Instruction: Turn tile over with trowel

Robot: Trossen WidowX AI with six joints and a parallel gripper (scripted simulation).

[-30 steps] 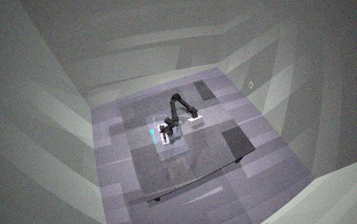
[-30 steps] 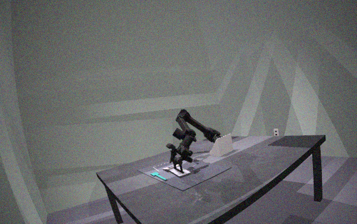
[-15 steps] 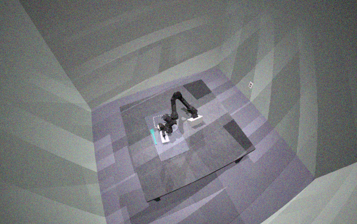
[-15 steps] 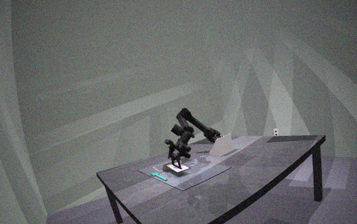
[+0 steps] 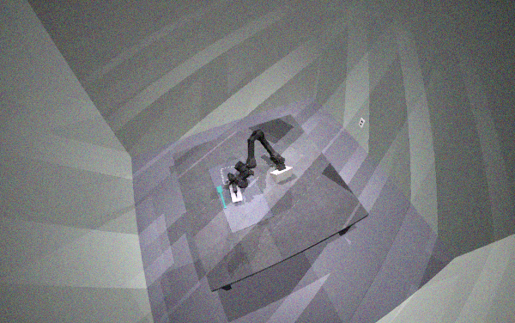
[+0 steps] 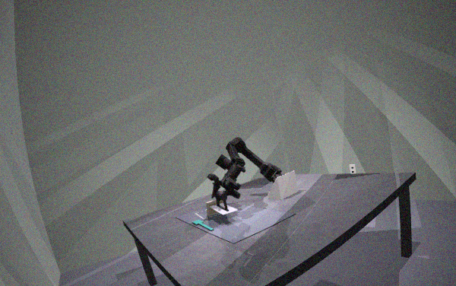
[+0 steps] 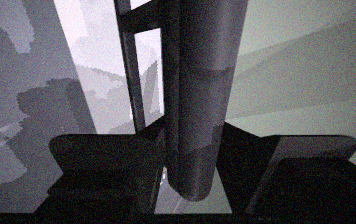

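The tile is 30 mm behind my gripper tip, 90 mm to the right of it and 60 mm below it. The rest, counted from my gripper tip: teal trowel: 90 mm ahead, 10 mm to the right, 100 mm below; then dark mat: 50 mm behind, 10 mm to the left, 120 mm below.
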